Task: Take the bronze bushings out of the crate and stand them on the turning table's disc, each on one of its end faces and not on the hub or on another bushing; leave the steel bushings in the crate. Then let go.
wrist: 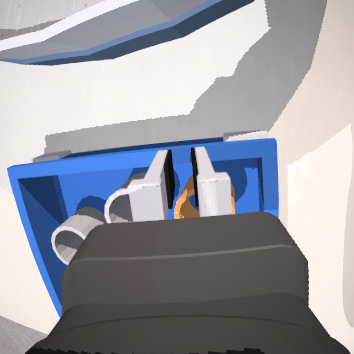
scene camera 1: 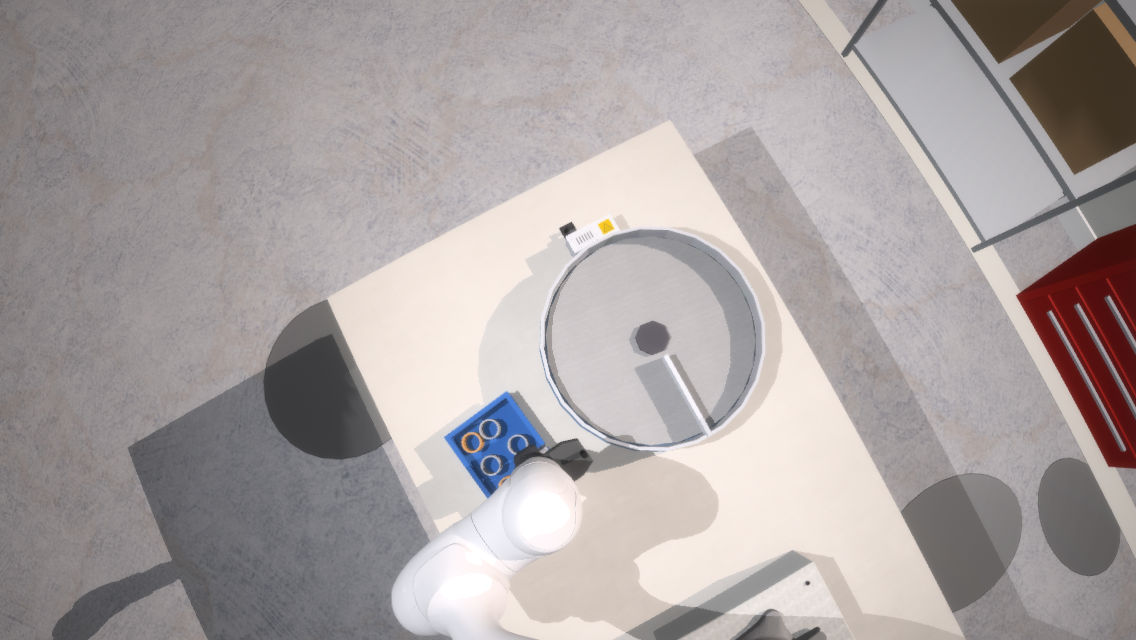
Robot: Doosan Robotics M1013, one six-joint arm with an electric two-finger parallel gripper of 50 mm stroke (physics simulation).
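Frame: origin at the arm's base, x ahead, y left, z up, level; millimetres.
Where they show: gripper, between the fingertips: [wrist: 182, 166] [scene camera 1: 544, 452].
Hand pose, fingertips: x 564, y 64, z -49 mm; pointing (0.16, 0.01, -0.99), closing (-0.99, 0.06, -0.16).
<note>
Each offset is from my fingertips to the top centre of the thing. "spot": to the spot under its first point.
The blue crate {2 mm down, 41 mm ahead, 63 mm left} [scene camera 1: 476, 415] [wrist: 100, 156] stands beside the turning table. In the scene view it holds a bronze bushing {9 mm down, 97 mm ahead, 99 mm left} [scene camera 1: 462, 442] near its left corner, several steel bushings, such as one {9 mm down, 41 mm ahead, 96 mm left} [scene camera 1: 481, 465] near the middle, and part of a second bronze bushing [scene camera 1: 504, 481] beside the arm. My gripper [wrist: 182, 166] is partly open and empty over the crate; its fingertips are hidden in the scene view. In the wrist view a bronze bushing {9 mm down, 7 mm back, 35 mm left} [wrist: 181, 202] shows below and behind the fingers, and a steel bushing {9 mm down, 98 mm ahead, 57 mm left} [wrist: 86, 222] lies left. The disc {9 mm up, 44 mm ahead, 292 mm right} [scene camera 1: 604, 318] bears no bushing in view; its hub {9 mm up, 44 mm ahead, 292 mm right} [scene camera 1: 651, 337] is dark.
A raised wall [scene camera 1: 763, 333] [wrist: 135, 30] rings the disc. A thin upright bar {spot: 37 mm up, 76 mm back, 273 mm right} [scene camera 1: 687, 393] runs from near the hub to the wall. A white control box {spot: 7 mm up, 279 mm ahead, 315 mm right} [scene camera 1: 585, 236] stands at the wall's upper left. A grey plate [scene camera 1: 783, 596] lies at the lower right.
</note>
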